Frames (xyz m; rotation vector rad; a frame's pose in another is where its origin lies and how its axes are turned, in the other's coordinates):
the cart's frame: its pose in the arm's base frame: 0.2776 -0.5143 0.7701 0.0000 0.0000 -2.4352
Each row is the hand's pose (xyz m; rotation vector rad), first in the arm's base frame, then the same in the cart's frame.
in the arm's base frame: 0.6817 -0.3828 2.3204 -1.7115 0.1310 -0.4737
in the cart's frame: -0.3928 0.1623 1.5503 -0.7852 -1.7140 1.3054
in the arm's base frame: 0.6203 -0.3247 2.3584 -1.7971 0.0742 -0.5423
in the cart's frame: -0.3838 0.0782 1.5883 -0.7434 -1.7859 1.1848
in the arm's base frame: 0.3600 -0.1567 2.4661 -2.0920 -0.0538 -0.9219
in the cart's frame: -0.2948 -0.2185 1.6960 -0.6514 -1.9174 0.6371
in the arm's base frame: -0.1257 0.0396 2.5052 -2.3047 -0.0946 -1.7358
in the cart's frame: -0.0527 -0.6831 1.7351 -0.5635 -1.7460 -0.2016
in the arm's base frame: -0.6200 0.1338 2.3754 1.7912 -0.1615 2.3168
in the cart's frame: 0.2621 -1.0756 1.6053 -0.5822 -1.2268 -0.8227
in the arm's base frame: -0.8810 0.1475 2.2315 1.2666 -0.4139 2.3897
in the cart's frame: 0.4518 -1.2555 1.4614 -0.6508 -0.8230 -1.0664
